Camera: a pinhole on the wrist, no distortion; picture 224 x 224 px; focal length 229.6 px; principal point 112.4 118.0 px. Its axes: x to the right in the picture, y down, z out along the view. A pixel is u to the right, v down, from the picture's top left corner.
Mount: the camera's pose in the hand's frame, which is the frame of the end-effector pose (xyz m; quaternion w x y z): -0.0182 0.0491 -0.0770 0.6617 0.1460 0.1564 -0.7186
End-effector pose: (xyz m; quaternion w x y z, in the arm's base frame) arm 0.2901 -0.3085 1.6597 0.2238 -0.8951 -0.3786 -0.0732
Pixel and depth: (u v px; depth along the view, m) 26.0 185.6 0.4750
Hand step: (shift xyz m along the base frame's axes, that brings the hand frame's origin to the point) 0.0794 0.2792 -0.3378
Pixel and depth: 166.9 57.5 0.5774
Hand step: -0.3601 0.2493 -0.3010
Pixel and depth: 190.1 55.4 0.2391
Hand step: -0.1524 0.0642 -0.0825
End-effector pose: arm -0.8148 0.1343 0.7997 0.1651 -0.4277 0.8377 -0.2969
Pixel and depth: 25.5 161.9 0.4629
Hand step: 0.1667 -0.2115 -0.3250
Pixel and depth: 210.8 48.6 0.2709
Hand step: 0.2301 -0.0289 0.0118
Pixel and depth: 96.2 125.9 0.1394
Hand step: 0.0364 -0.0088 -0.0405
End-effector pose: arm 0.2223 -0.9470 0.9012 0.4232 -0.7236 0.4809 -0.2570
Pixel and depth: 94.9 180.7 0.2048
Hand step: 0.1169 0.0114 -0.0365
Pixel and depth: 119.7 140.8 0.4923
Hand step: 0.3769 0.1381 -0.0355
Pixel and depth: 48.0 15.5 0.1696
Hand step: 0.0278 0.1139 -0.0706
